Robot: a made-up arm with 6 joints.
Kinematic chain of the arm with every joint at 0, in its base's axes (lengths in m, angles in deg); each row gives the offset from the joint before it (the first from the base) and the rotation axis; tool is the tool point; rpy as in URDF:
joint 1: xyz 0 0 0.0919 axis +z
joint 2: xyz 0 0 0 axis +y
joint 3: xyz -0.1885 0 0.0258 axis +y
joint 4: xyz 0.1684 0 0.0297 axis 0.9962 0 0.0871
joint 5: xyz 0 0 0 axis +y
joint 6: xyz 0.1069 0 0.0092 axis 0.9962 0 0.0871
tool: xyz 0 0 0 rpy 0 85 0
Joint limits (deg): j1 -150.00..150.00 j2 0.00..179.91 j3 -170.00..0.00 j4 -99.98..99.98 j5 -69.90..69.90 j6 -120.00..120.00
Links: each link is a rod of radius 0.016 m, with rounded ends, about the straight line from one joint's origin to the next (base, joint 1, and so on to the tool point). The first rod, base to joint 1, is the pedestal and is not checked.
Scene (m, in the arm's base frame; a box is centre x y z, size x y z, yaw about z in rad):
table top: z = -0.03
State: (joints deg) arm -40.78 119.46 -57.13 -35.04 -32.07 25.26
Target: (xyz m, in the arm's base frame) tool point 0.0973 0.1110 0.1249
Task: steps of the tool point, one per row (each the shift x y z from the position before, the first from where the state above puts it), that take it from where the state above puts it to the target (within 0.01 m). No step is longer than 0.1 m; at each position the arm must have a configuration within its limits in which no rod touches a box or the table.
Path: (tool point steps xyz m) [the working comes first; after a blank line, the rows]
Joints at the target: 9.35 71.93 -6.73 -68.53 -69.90 25.26
Straight joint move there: clear.

1: 0.0070 0.0913 0.0297
2: -0.0276 0.0872 0.0217
3: -0.0581 0.0691 0.0129
4: -0.0785 0.0398 0.0041

